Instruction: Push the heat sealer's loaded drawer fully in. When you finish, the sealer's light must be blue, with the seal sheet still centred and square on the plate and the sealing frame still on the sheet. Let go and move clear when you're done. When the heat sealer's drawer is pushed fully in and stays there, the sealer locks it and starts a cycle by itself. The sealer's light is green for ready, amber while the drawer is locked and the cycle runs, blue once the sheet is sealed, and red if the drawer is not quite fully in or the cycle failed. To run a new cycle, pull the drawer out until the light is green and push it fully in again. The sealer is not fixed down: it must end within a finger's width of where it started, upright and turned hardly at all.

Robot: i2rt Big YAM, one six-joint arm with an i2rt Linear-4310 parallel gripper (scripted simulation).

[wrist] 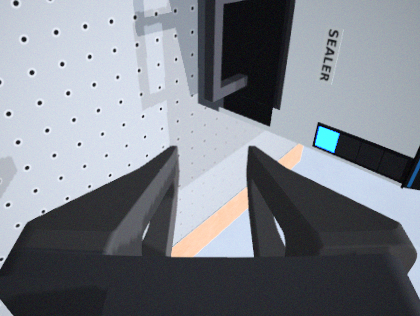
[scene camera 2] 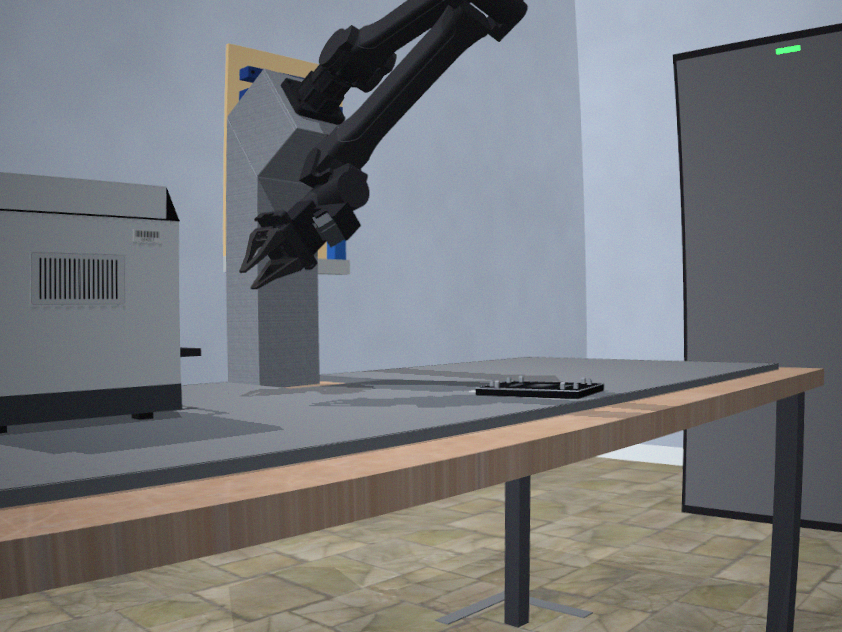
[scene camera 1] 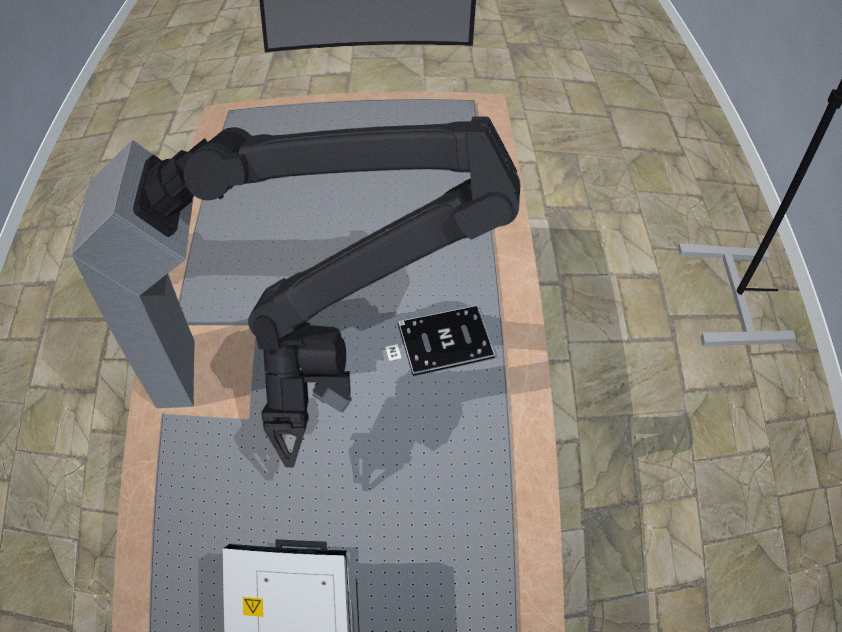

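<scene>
My gripper is in frame in scene camera 1 (pixel 290 464), in scene camera 2 and in the wrist view. On my gripper, (wrist: pixel 89 249) and (scene camera 2: pixel 299 259) are the same spot.
</scene>
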